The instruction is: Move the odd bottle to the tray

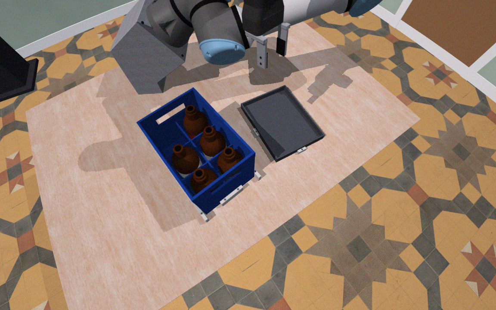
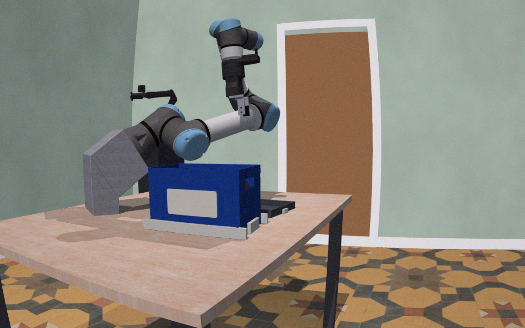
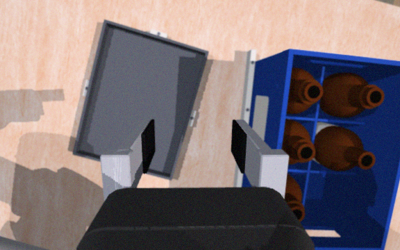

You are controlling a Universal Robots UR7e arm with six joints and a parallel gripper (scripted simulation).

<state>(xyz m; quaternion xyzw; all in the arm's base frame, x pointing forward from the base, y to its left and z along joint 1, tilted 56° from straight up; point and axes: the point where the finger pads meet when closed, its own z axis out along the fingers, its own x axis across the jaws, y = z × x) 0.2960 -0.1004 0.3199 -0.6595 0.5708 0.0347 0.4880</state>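
Now: the blue crate 260 mm below my hand, 210 mm to the right of it and 20 mm ahead of it. Also, from my hand: glass bottle: 250 mm below, 200 mm to the right, 70 mm behind; then dark tray: 330 mm below, 80 mm to the left, 30 mm behind.
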